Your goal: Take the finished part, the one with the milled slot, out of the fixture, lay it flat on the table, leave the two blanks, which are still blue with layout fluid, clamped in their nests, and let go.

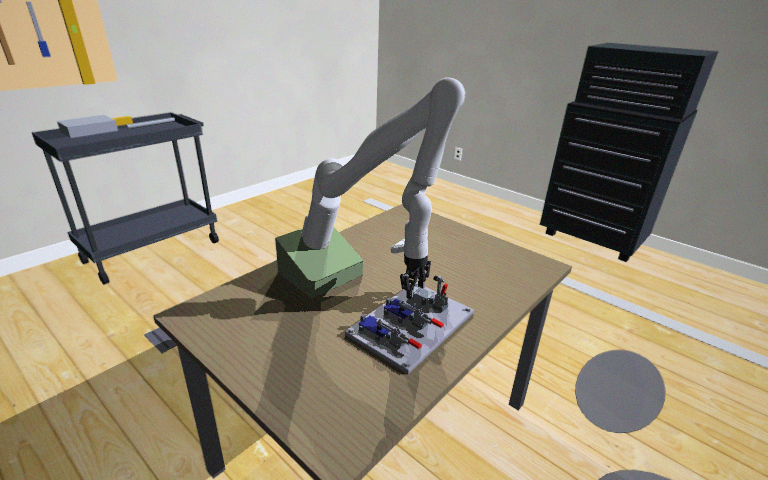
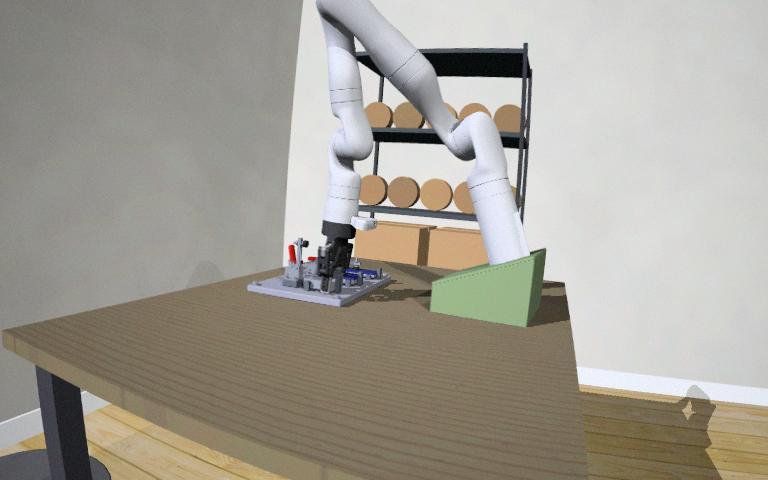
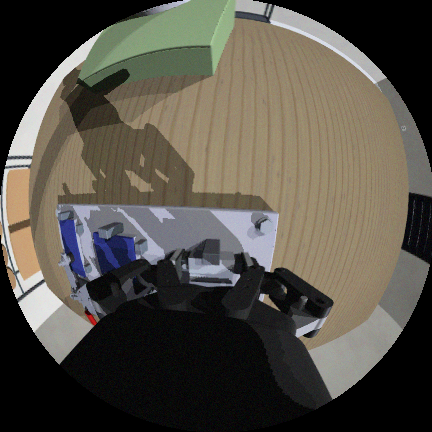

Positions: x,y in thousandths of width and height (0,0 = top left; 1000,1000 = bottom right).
Labels:
my gripper: image 1 541,614; image 2 432,605; image 3 492,601

